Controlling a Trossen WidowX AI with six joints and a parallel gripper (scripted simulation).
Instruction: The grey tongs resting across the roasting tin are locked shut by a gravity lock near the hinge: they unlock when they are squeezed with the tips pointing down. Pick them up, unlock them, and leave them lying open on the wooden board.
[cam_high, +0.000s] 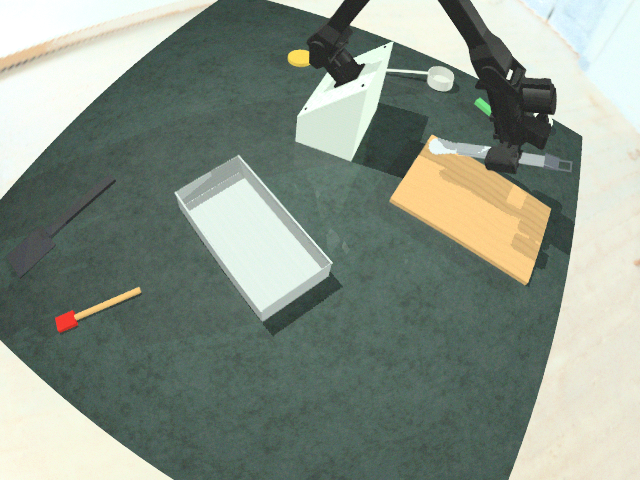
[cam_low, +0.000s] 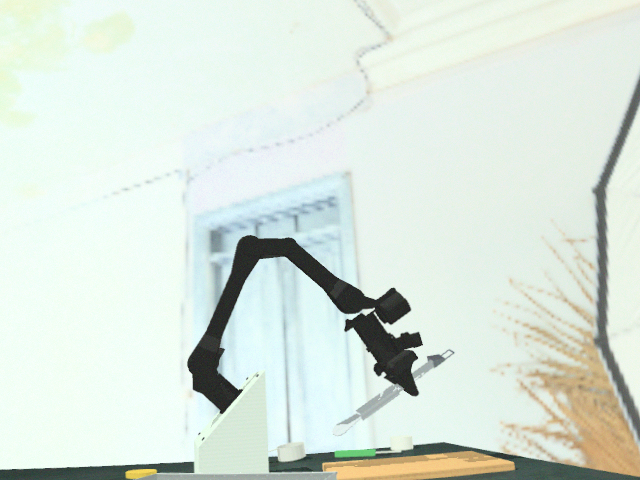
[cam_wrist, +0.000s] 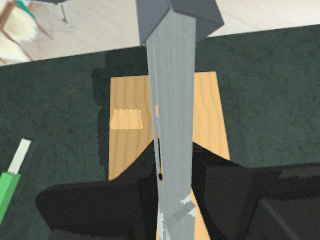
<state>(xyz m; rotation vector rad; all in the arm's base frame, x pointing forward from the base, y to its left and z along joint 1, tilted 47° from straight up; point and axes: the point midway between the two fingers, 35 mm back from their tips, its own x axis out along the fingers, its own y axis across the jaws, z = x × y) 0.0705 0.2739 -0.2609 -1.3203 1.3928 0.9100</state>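
Now: gripper tip 3 cm to the left of the wooden board and 15 cm above it. Round my gripper tip: roasting tin (30 cm ahead, 45 cm to the right, 13 cm below); red-headed spatula (58 cm ahead, 68 cm to the right, 15 cm below); green-handled tool (32 cm behind, 15 cm below).
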